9 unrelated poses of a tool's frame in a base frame.
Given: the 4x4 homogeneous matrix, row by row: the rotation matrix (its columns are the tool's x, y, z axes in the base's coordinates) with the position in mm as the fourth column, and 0 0 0 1 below. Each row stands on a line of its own.
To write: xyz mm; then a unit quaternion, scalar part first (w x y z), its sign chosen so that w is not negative. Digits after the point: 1 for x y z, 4 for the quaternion.
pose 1, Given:
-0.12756, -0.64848, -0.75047, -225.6
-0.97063, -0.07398, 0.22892, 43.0
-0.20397, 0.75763, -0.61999, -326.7
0, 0, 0, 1
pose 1, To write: -225.6, 43.0, -326.7, 0.2112, 0.6258, -0.6468, -0.3813
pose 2, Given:
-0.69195, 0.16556, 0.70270, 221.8
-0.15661, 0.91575, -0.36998, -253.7
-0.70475, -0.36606, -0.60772, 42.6
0, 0, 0, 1
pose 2, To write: 221.8, -253.7, 42.6, 0.3925, 0.0025, 0.8966, -0.2052
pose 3, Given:
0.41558, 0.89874, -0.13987, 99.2
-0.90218, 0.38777, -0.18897, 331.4
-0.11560, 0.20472, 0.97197, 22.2
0, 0, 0, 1
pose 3, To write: 99.2, 331.4, 22.2, 0.8330, 0.1182, -0.0073, -0.5405
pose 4, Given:
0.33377, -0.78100, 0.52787, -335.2
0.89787, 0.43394, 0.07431, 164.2
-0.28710, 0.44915, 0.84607, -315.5
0, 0, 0, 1
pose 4, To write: -335.2, 164.2, -315.5, 0.8084, 0.1159, 0.2520, 0.5192
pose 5, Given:
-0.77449, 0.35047, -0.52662, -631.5
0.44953, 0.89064, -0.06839, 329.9
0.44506, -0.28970, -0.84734, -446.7
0, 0, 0, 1
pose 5, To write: -631.5, 329.9, -446.7, 0.2592, -0.2134, -0.9371, 0.0955
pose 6, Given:
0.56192, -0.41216, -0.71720, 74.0
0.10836, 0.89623, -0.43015, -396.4
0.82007, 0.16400, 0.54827, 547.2
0, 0, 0, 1
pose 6, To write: 74.0, -396.4, 547.2, 0.8670, 0.1713, -0.4433, 0.1501
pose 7, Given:
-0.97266, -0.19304, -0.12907, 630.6
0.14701, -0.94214, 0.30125, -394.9
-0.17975, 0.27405, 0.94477, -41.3
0, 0, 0, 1
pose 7, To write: 630.6, -394.9, -41.3, 0.0865, -0.0786, 0.1464, 0.9823
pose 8, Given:
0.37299, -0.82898, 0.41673, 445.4
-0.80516, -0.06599, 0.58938, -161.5
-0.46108, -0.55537, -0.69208, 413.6
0, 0, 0, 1
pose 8, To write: 445.4, -161.5, 413.6, 0.3921, -0.7299, 0.5597, 0.0152
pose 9, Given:
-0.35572, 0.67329, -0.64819, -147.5
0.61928, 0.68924, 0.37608, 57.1
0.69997, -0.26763, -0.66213, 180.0
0, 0, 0, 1
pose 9, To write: -147.5, 57.1, 180.0, 0.4097, -0.3928, -0.8227, -0.0330
